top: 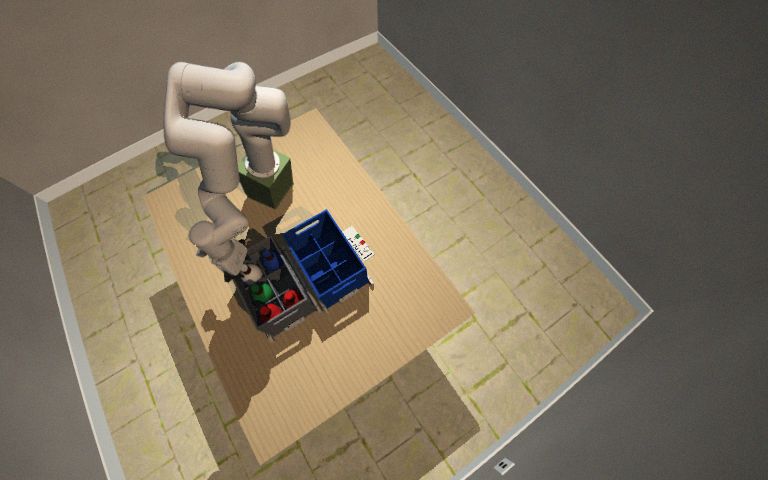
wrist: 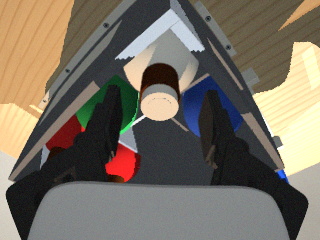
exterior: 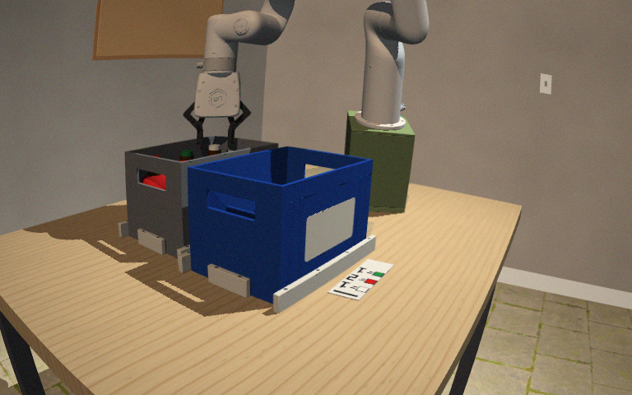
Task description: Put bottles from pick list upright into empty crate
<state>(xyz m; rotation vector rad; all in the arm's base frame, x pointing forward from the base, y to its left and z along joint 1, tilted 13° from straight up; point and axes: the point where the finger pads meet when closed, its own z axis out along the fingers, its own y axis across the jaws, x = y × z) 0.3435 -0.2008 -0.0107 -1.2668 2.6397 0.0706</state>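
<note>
Right now the white-label bottle is 90 mm below my hand. Also, from my hand: grey crate 80 mm ahead, 50 mm to the left, 90 mm below; then green-label bottle 90 mm ahead, 10 mm to the left, 90 mm below; then blue-label bottle 10 mm behind, 90 mm to the left, 90 mm below.
</note>
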